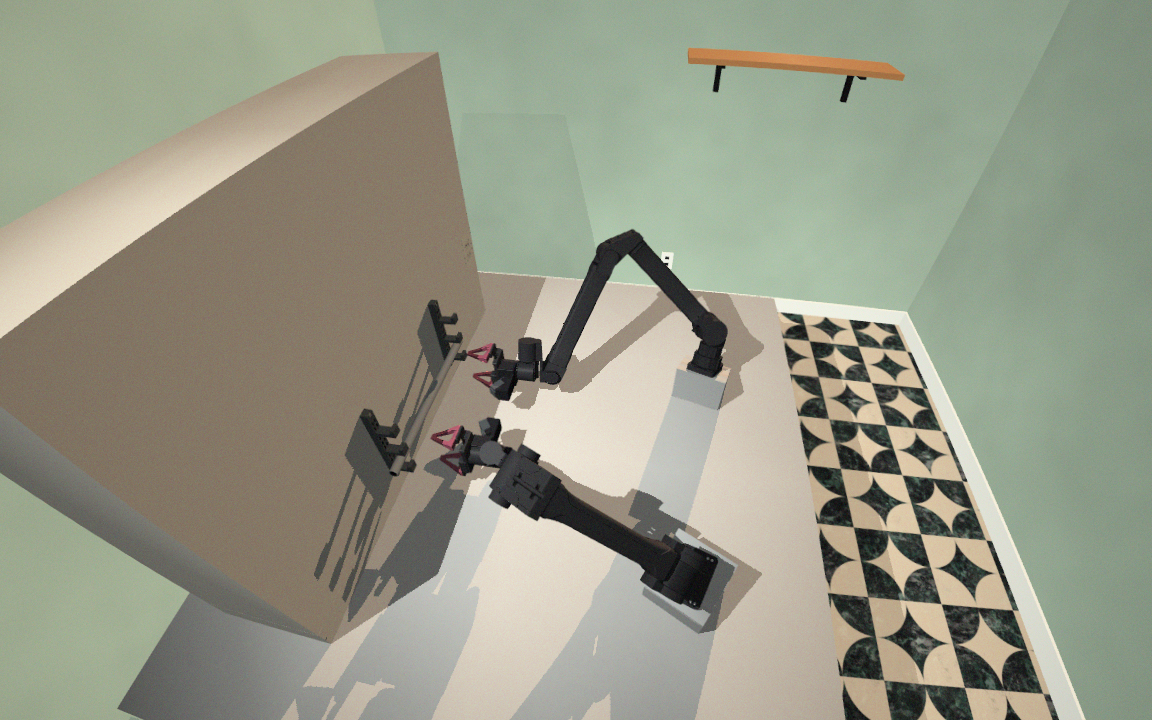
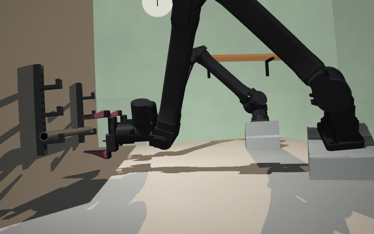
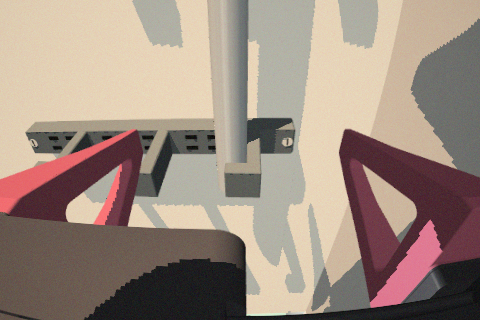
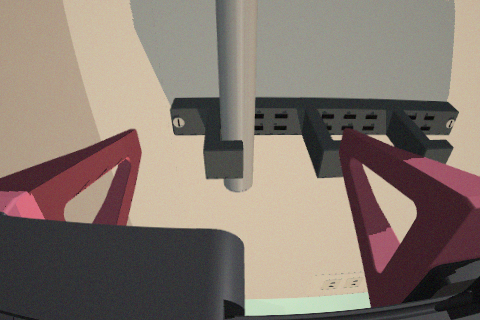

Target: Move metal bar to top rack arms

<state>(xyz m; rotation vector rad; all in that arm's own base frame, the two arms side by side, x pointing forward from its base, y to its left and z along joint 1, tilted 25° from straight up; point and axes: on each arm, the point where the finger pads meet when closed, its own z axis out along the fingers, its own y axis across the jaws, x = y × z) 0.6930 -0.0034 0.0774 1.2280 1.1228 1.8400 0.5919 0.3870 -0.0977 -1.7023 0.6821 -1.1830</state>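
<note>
My left gripper is now 140 mm to the left of the grey metal bar, 90 mm short of it and 10 mm below it. Round my left hand: tall tan wall panel: 330 mm above, 270 mm ahead, 100 mm to the right.
Right now the grey metal bar is 160 mm to the left of my right hand and 70 mm ahead of it. From my right hand the other things lie so: tall tan wall panel 320 mm above, 250 mm ahead, 200 mm to the left.
</note>
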